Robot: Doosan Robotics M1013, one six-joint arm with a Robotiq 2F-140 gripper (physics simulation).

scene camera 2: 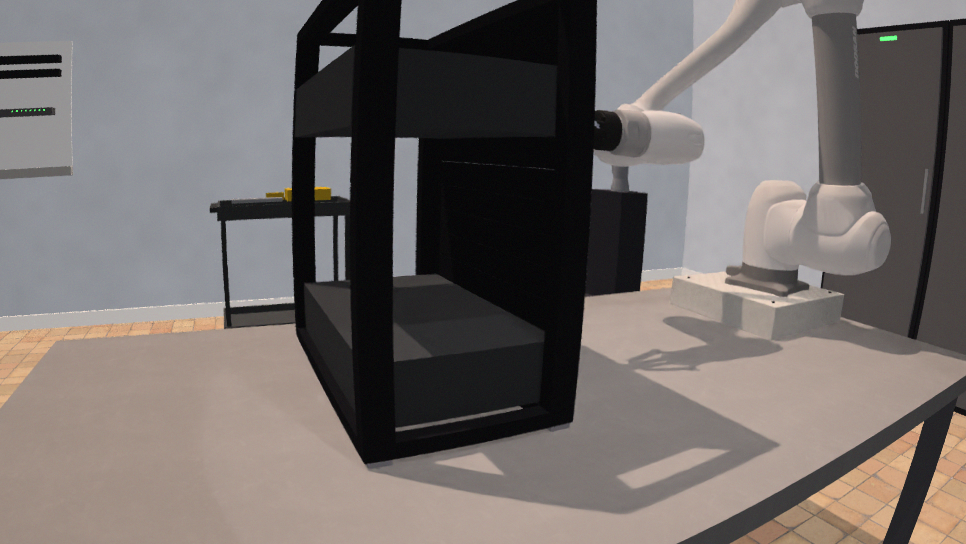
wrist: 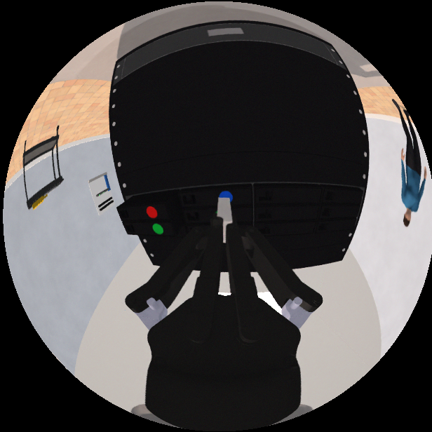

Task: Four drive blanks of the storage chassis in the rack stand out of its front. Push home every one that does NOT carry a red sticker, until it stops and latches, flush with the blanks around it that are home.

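Seen in the pictures: arm's base at its link origin: (scene camera 2: pixel 767 286).
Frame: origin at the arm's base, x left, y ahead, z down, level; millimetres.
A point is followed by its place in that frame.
Note:
The storage chassis (wrist: pixel 300 200) fills a dark band of the rack in the wrist view; the upper dark box (scene camera 2: pixel 473 94) @(x 86, y 996, z -353 mm) in the scene view appears to be its body. At its left end, the blank with a red sticker (wrist: pixel 151 212) and the blank with a green sticker (wrist: pixel 158 228) stand out of the front. A blank with a blue sticker (wrist: pixel 226 196) is directly beyond my fingertips; its depth is unclear. A green speck (wrist: pixel 217 213) shows beside the fingertips, mostly hidden. My gripper (wrist: pixel 223 205) is shut and empty, close to the chassis front. Contact cannot be told. The rack post hides its fingers in the scene view.
The rack (scene camera 2: pixel 373 270) @(x 99, y 1121, z -162 mm) stands on the table (scene camera 2: pixel 236 418) @(x -101, y 1253, z 74 mm), with a lower dark box (scene camera 2: pixel 466 385) @(x 82, y 990, z 0 mm) inside. A cart (scene camera 2: pixel 256 212) with yellow items (scene camera 2: pixel 308 193) is behind. A dark cabinet (scene camera 2: pixel 615 243) stands behind the arm. A person (wrist: pixel 412 185) shows at the wrist view's right.

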